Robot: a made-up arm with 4 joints.
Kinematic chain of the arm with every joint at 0, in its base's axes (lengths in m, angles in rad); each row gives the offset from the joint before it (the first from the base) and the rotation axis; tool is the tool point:
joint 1: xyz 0 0 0.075 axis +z
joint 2: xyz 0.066 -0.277 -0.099 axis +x
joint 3: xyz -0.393 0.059 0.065 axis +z
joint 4: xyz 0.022 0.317 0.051 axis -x
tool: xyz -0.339 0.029 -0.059
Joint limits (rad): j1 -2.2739..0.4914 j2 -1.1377..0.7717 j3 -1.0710..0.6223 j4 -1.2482..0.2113
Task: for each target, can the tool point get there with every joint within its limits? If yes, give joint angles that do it. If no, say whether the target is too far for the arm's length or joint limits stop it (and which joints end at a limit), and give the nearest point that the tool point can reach.
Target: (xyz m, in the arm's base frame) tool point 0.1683 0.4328 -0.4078
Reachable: yes | joints -1.7248 -0.9461 -0.4432 -0.5578
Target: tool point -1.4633 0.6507 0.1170
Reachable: no: too far | nearest point -0.7674 0.3413 0.1943 | short by 0.765 m
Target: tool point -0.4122 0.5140 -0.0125
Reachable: yes | joints -0.6298 -0.1678 -0.0215 -0.6471
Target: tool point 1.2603 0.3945 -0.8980
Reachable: no: too far | nearest point 0.4553 0.3975 -0.3505 | short by 0.974 m
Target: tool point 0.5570 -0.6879 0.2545
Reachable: no: joint limits stop it (at a limit: joint 1, joint 3, joint 4) | nearest point 0.2782 -0.0476 0.1023 | short by 0.715 m
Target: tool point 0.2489 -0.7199 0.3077
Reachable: no: joint limits stop it (at a limit: joint 1, joint 3, joint 4) | nearest point 0.2661 -0.0374 0.1554 | short by 0.699 m
